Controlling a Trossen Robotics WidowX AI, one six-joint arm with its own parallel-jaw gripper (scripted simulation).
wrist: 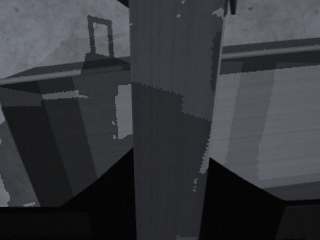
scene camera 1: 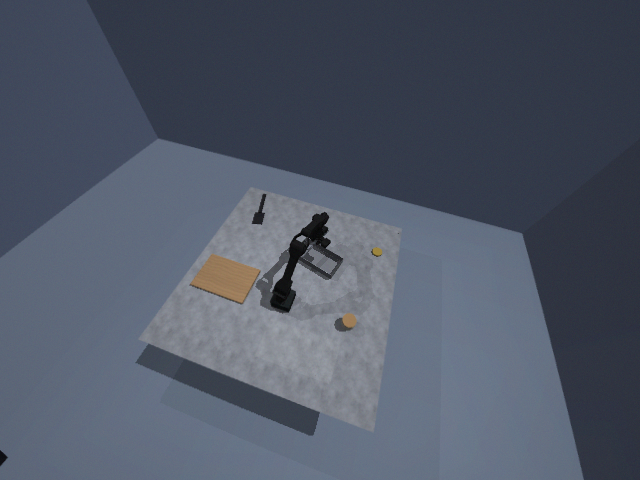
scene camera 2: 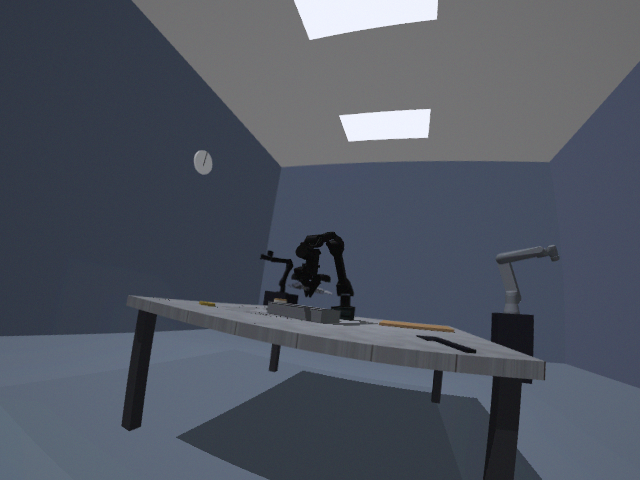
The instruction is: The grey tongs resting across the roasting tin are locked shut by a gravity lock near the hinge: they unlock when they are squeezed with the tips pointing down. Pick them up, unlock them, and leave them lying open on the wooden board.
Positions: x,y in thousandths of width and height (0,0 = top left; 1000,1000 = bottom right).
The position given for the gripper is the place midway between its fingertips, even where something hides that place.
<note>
In view: the gripper (scene camera 2: 482,620).
The gripper is seen too in the wrist view (wrist: 508,635).
</note>
